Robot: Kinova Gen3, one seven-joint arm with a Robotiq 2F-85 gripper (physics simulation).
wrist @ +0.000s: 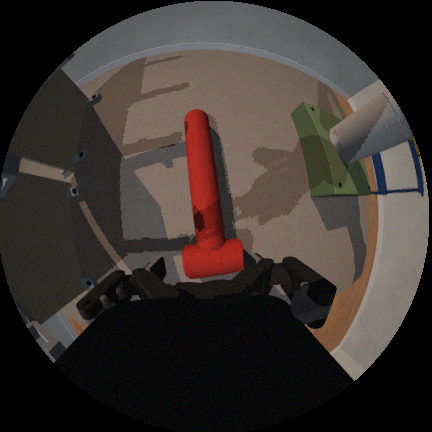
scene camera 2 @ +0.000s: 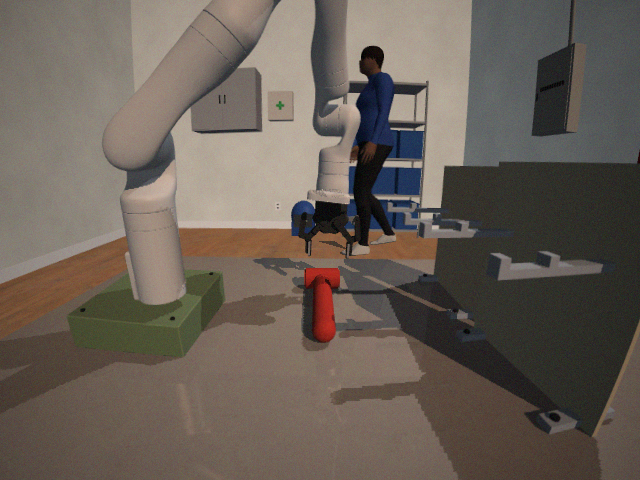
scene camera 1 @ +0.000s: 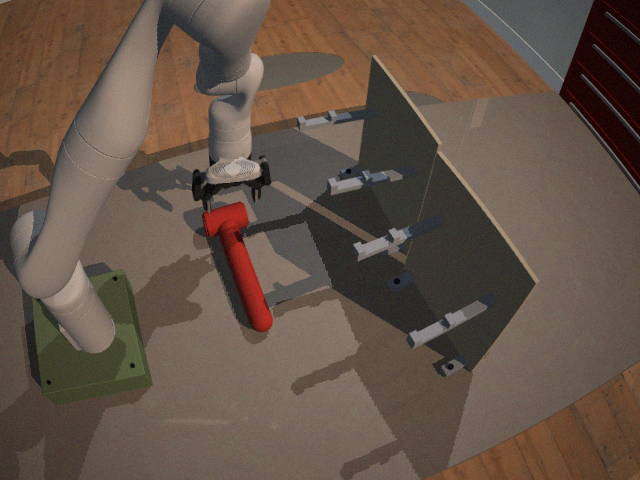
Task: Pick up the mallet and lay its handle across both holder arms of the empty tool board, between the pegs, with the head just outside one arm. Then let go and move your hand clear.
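Where they show: gripper, fingertip midpoint: (wrist: 203, 262) (scene camera 2: 328, 256) (scene camera 1: 231, 204); arm's base, link origin: (wrist: 341, 145) (scene camera 2: 163, 292) (scene camera 1: 93, 330).
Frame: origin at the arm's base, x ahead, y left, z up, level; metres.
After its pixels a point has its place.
The red mallet (scene camera 1: 242, 268) {y 0.053, x 0.318, z -0.023 m} (scene camera 2: 323, 304) {y 0.008, x 0.319, z -0.024 m} (wrist: 204, 175) {y 0.066, x 0.317, z -0.023 m} lies flat on the table, its head toward the back and its handle toward scene camera 2. My gripper (scene camera 1: 232, 202) {y 0.168, x 0.334, z 0.024 m} (scene camera 2: 328, 252) {y 0.168, x 0.334, z 0.024 m} is open and empty above the head, its fingers spread along the head's length and apart from it. Two upright dark boards stand to the right: the near board (scene camera 1: 475, 253) {y -0.168, x 0.633, z 0.171 m} (scene camera 2: 563, 211) {y -0.167, x 0.633, z 0.192 m} and the far board (scene camera 1: 395, 116) {y 0.140, x 0.645, z 0.185 m} (scene camera 2: 467, 186) {y 0.118, x 0.644, z 0.203 m}. The near board's arms (scene camera 1: 379, 246) {y -0.088, x 0.504, z 0.146 m} (scene camera 1: 436, 329) {y -0.251, x 0.522, z 0.146 m} and the far board's arms (scene camera 1: 317, 121) {y 0.216, x 0.523, z 0.139 m} (scene camera 1: 348, 184) {y 0.048, x 0.513, z 0.139 m} each have a peg and raised tip, and hold nothing.
The arm's green base block (scene camera 1: 93, 387) {y -0.103, x -0.031, z -0.020 m} (scene camera 2: 129, 330) {y -0.104, x -0.013, z -0.023 m} (wrist: 325, 170) {y 0.064, x 0.087, z -0.011 m} is left of the mallet. Bolted feet (scene camera 1: 450, 367) {y -0.265, x 0.603, z -0.052 m} (scene camera 2: 557, 421) {y -0.270, x 0.604, z -0.055 m} stick out low from the boards. A person (scene camera 2: 374, 113) stands behind the table, near a shelf rack (scene camera 2: 425, 103).
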